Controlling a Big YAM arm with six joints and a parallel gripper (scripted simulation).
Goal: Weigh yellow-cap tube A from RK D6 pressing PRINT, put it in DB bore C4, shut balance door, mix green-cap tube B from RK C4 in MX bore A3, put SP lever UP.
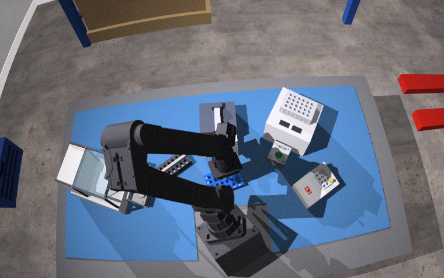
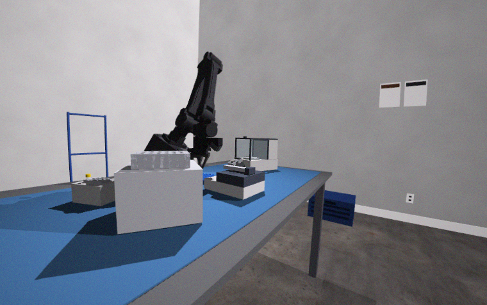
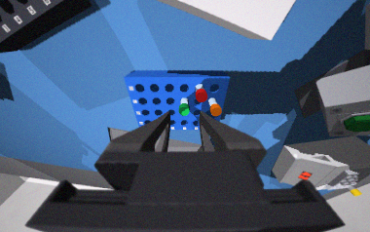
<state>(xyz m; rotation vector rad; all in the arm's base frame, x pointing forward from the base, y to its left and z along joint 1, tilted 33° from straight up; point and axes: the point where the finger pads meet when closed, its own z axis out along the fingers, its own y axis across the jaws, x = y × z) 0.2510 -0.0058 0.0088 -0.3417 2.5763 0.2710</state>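
Now: the blue rack 50 mm below my hand, 10 mm to the left of it and 10 mm behind it. Round my hand: magnet block (200 mm to the left, 50 mm below, 50 mm ahead); spectrophotometer lever (200 mm ahead, 20 mm to the left, 20 mm above); green start key (200 mm to the right, 60 mm ahead).
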